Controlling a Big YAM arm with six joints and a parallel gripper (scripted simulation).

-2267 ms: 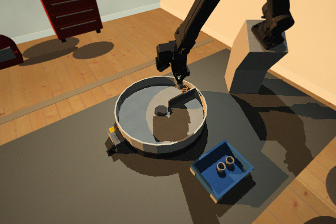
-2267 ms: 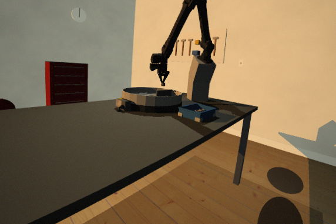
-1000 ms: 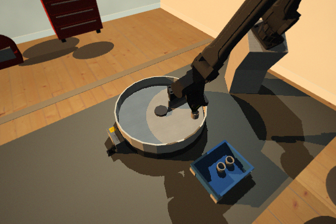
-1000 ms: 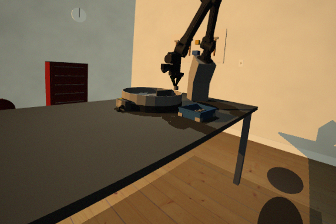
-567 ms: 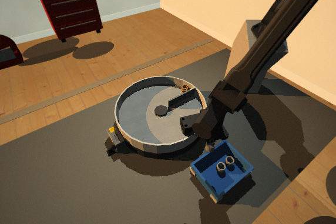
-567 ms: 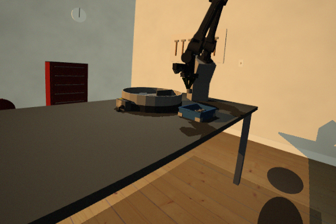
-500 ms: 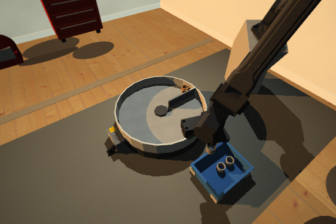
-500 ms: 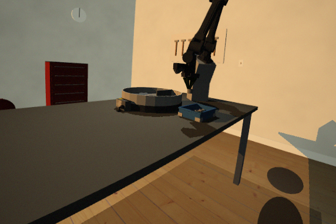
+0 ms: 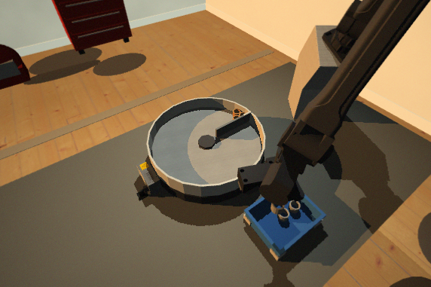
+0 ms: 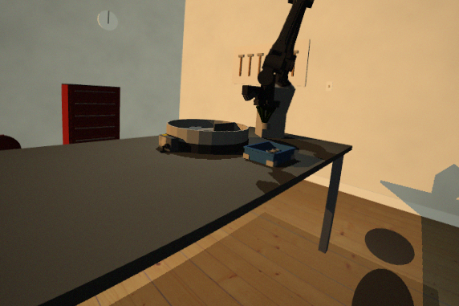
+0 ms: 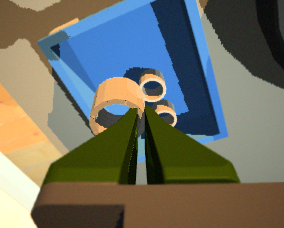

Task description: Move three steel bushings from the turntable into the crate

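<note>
Right now the blue crate is 130 mm below my hand and 50 mm behind it. Round my hand: round turntable: 330 mm to the right, 110 mm below, 70 mm ahead.
</note>
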